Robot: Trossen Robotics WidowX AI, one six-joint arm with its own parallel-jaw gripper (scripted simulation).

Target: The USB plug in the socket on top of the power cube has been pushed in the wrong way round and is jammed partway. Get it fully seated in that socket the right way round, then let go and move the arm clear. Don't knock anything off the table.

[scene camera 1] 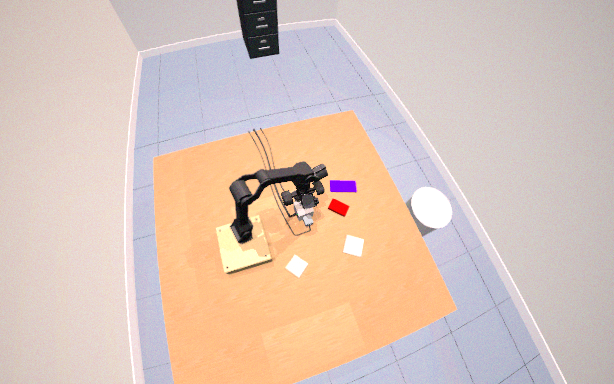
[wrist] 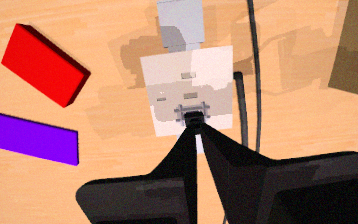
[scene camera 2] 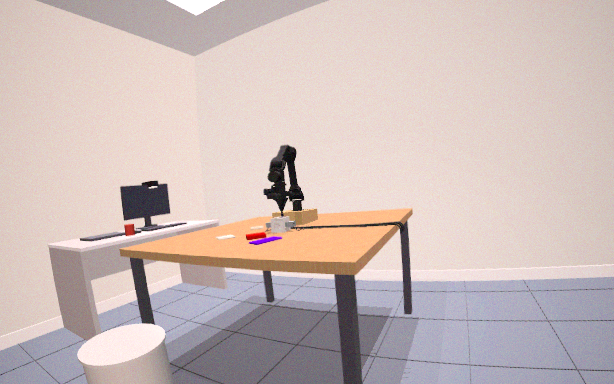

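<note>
My gripper (wrist: 196,129) is there for me to see. So is a white power cube (wrist: 205,75), and with it I can see a red block (wrist: 42,64).
</note>
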